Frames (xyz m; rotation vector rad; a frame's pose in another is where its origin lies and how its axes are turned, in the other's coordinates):
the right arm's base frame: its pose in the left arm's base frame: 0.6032 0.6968 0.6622 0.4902 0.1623 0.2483
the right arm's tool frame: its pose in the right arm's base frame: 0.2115 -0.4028 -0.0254 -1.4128 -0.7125 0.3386
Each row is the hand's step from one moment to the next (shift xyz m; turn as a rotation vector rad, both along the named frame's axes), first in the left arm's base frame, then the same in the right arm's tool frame.
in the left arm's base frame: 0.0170 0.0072 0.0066 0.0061 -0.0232 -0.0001
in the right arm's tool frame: 0.0184 -0.0016 -0.0065 -0.0104 -0.0145 -0.0160
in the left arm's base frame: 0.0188 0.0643 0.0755 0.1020 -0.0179 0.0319
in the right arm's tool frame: 0.0852 -0.0207 0.0500 0.0695 -0.0413 -0.0721
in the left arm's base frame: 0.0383 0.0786 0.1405 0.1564 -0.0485 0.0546
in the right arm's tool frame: 0.1354 -0.0640 0.0704 0.0961 -0.0808 -0.1184
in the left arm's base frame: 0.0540 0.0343 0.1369 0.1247 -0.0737 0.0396
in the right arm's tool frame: 0.1167 -0.0892 0.0352 0.0533 -0.0829 -0.1133
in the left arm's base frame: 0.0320 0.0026 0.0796 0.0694 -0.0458 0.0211
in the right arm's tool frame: 0.0576 -0.0626 0.0115 0.0263 -0.0484 -0.0658
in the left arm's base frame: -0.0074 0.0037 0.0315 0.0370 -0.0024 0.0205
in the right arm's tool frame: 0.0114 -0.0221 0.0211 0.0317 -0.0195 -0.0203
